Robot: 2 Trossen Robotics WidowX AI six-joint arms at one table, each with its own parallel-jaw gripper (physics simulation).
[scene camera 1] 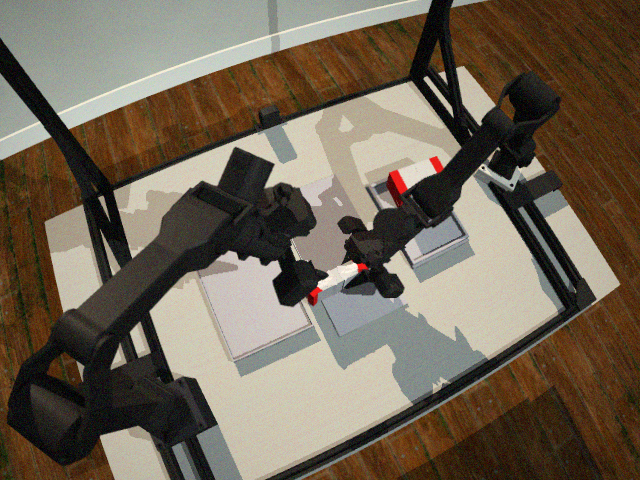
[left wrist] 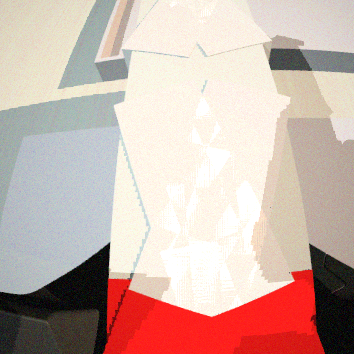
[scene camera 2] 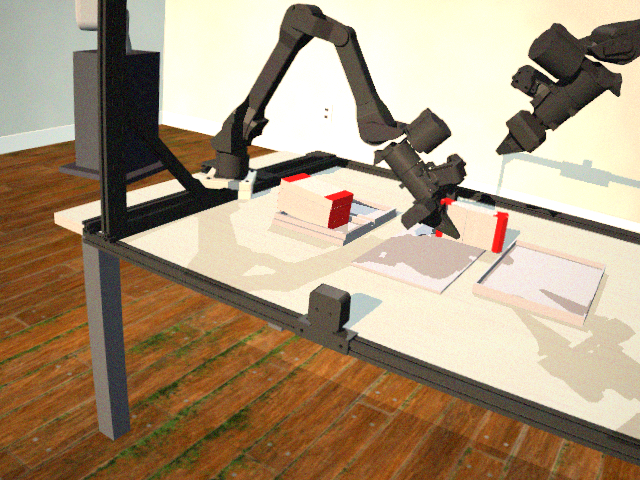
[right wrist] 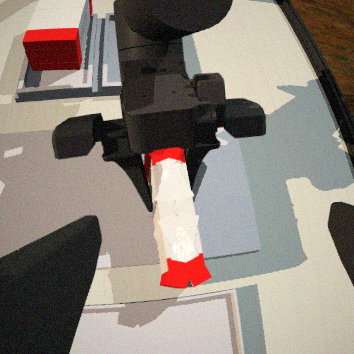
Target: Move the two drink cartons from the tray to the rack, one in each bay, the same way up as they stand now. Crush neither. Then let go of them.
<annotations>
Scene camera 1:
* my left gripper: 342, 281
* my right gripper: 317, 254
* mat: 324, 246
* tray: 241, 294
</annotations>
